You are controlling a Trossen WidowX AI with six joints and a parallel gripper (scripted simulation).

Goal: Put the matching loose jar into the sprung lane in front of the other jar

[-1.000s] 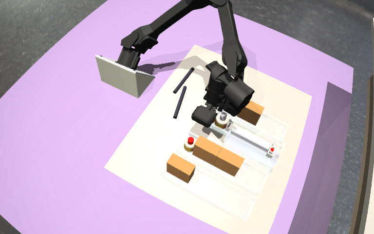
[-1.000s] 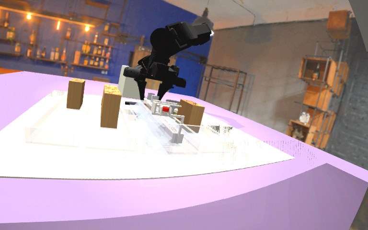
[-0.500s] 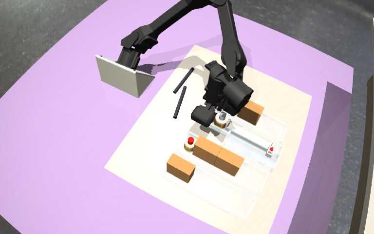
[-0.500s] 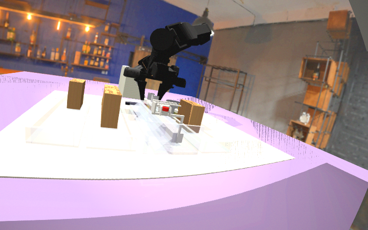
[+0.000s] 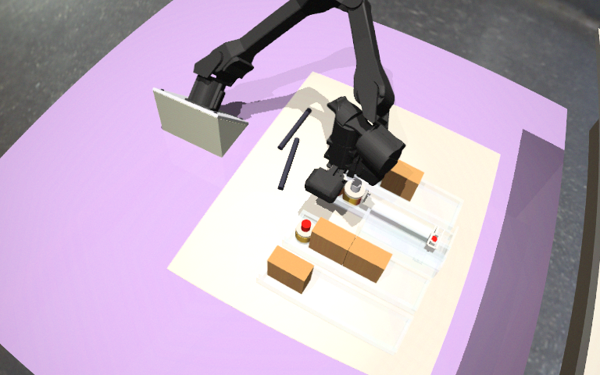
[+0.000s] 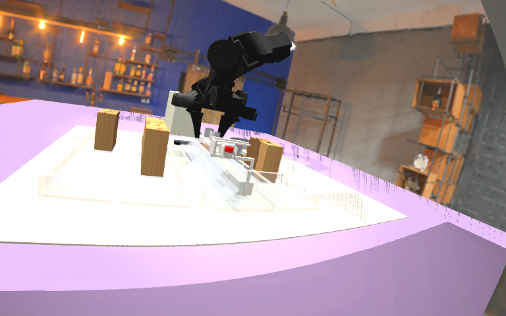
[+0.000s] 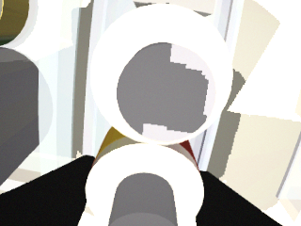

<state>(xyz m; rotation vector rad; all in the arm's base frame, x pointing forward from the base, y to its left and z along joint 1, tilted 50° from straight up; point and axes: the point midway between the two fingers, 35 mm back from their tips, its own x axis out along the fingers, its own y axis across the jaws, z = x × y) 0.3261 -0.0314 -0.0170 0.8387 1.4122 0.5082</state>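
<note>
Now: the grey cylinder 20 mm ahead of my gripper tip and 80 mm to the left of it. The rest, counted from my gripper tip: red-capped jar: 20 mm behind, 130 mm to the right; then clear sprung lane: 150 mm ahead, 50 mm to the right, 10 mm below.
</note>
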